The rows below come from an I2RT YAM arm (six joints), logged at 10 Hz.
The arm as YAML. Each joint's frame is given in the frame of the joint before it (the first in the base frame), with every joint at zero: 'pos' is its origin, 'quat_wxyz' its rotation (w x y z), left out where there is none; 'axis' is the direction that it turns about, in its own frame. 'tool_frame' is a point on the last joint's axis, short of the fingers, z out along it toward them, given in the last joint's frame.
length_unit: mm
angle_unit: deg
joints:
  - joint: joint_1
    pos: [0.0, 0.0, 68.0]
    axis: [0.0, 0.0, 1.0]
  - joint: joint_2
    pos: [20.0, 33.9, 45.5]
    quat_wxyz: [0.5, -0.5, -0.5, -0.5]
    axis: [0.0, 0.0, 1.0]
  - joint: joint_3
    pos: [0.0, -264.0, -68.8]
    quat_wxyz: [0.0, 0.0, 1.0, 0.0]
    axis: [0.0, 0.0, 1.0]
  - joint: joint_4
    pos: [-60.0, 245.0, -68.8]
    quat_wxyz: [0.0, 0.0, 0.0, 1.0]
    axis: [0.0, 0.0, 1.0]
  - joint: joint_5
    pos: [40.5, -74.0, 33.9]
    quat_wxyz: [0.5, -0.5, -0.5, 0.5]
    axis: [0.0, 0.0, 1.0]
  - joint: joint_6
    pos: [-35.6, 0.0, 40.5]
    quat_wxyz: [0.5, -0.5, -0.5, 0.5]
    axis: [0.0, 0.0, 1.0]
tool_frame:
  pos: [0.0, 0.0, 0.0]
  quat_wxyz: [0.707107, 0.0, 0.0, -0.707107]
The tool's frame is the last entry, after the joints.
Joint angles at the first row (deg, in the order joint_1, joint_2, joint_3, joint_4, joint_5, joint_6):
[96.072, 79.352, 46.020, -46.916, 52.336, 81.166]
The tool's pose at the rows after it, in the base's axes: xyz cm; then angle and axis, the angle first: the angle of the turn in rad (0 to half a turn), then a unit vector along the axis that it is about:
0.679, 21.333, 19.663, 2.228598, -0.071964, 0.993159, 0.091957
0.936, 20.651, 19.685, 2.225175, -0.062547, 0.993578, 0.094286
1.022, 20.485, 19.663, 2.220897, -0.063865, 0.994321, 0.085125
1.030, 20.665, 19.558, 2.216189, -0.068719, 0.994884, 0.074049
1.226, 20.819, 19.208, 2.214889, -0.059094, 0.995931, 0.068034
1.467, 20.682, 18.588, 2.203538, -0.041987, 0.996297, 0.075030
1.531, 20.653, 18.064, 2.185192, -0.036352, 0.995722, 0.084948
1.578, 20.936, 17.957, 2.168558, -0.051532, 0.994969, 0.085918
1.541, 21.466, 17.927, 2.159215, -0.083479, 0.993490, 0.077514
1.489, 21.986, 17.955, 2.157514, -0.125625, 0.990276, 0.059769
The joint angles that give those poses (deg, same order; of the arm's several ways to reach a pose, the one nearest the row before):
[95.766, 75.110, 43.266, -46.327, 52.358, 81.647]
[95.263, 73.297, 41.998, -46.544, 52.555, 82.040]
[95.088, 73.318, 42.019, -47.592, 52.773, 82.214]
[95.046, 74.346, 42.544, -48.338, 53.014, 82.217]
[94.476, 75.395, 42.499, -48.138, 53.101, 83.197]
[93.907, 75.459, 40.926, -45.910, 53.801, 84.223]
[93.843, 75.482, 39.440, -43.090, 54.872, 84.007]
[93.734, 75.745, 39.135, -40.841, 55.615, 81.166]
[93.756, 76.621, 39.550, -39.004, 55.790, 76.753]
[93.777, 77.625, 40.337, -38.130, 55.506, 71.614]

